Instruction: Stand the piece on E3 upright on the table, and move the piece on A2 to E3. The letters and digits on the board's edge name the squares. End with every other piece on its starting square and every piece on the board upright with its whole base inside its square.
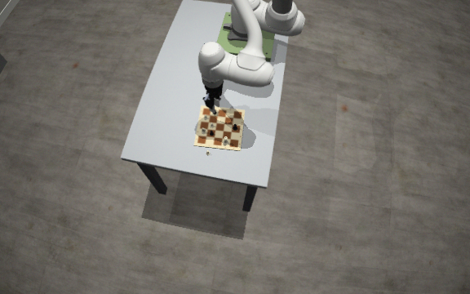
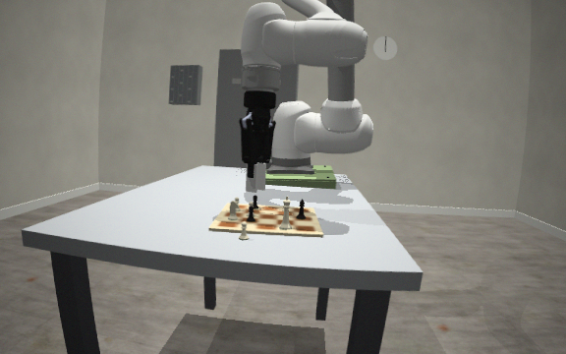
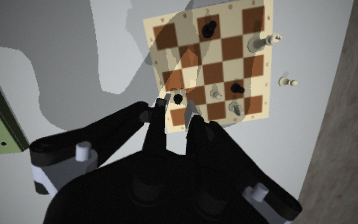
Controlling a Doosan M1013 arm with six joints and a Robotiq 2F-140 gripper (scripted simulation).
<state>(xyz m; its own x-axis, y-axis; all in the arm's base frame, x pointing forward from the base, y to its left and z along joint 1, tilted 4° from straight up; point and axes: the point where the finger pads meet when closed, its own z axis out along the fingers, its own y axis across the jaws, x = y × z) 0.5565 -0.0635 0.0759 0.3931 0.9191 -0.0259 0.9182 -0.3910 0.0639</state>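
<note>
My hand is 70 mm short of the chessboard, 40 mm to the right of it and 80 mm above it.
</note>
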